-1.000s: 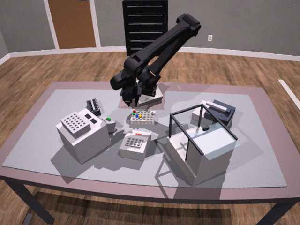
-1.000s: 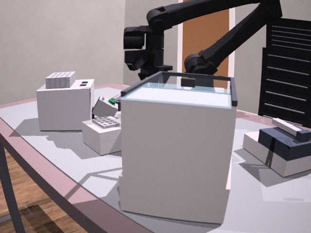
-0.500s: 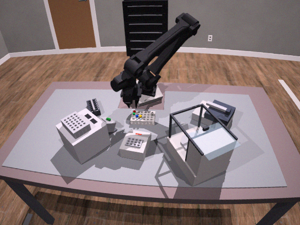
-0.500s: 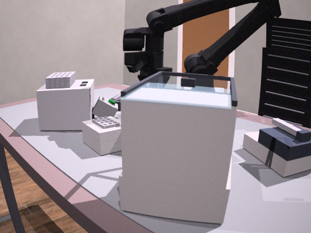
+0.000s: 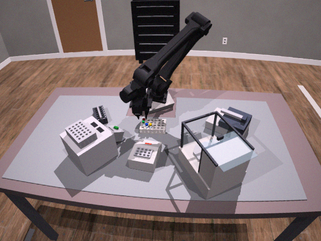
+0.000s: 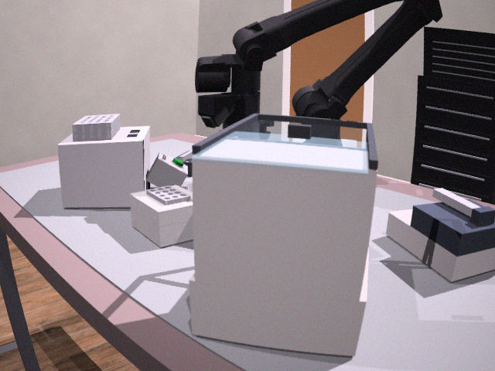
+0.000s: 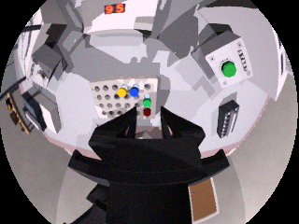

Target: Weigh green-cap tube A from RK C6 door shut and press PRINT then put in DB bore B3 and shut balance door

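The tube lies 2 cm behind my hand and 5 cm below it. Round my hand: dry block 19 cm ahead, 6 cm to the left, 5 cm below; black block 6 cm behind, 27 cm to the right, 6 cm below; tube rack RK 1 cm behind, 5 cm to the left, 6 cm below.
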